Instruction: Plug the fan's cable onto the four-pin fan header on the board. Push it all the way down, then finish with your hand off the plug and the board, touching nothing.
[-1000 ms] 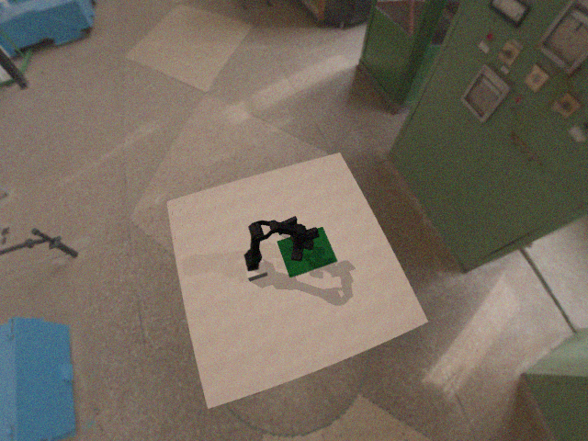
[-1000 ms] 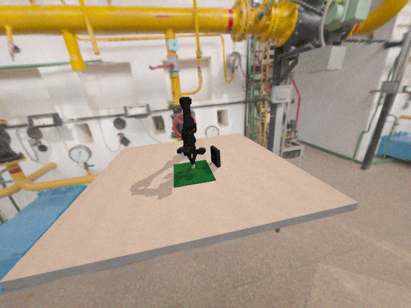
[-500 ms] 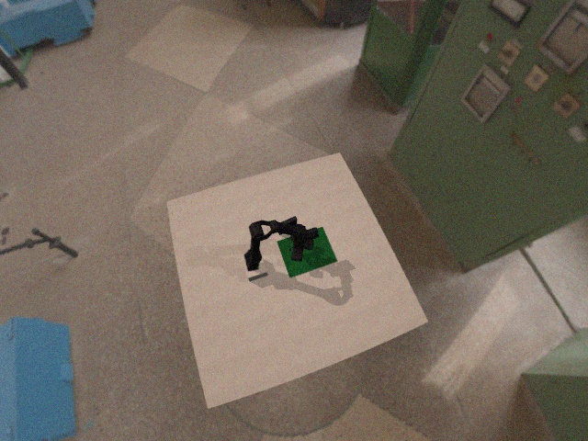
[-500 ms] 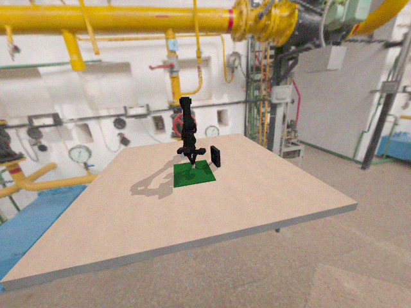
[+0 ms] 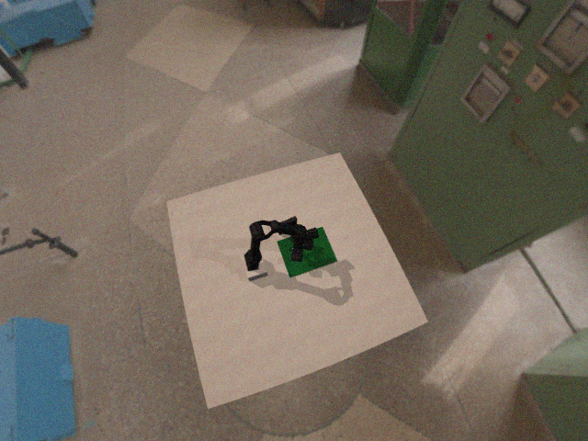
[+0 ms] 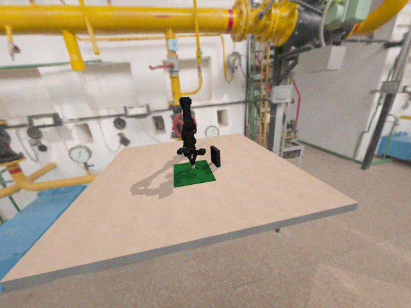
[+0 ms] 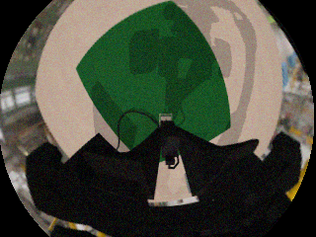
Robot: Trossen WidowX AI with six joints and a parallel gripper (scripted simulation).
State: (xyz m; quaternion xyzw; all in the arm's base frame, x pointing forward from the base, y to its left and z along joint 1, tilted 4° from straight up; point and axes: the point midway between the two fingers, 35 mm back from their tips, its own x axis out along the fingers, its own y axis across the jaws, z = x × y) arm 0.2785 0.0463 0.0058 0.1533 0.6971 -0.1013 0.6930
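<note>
My gripper tip is 50 mm short of the green board, 10 mm to the left of it and 50 mm above it. Also, from my gripper tip: dark plug: 10 mm behind, 10 mm above; then black fan: 30 mm behind, 150 mm to the left, 20 mm above.
</note>
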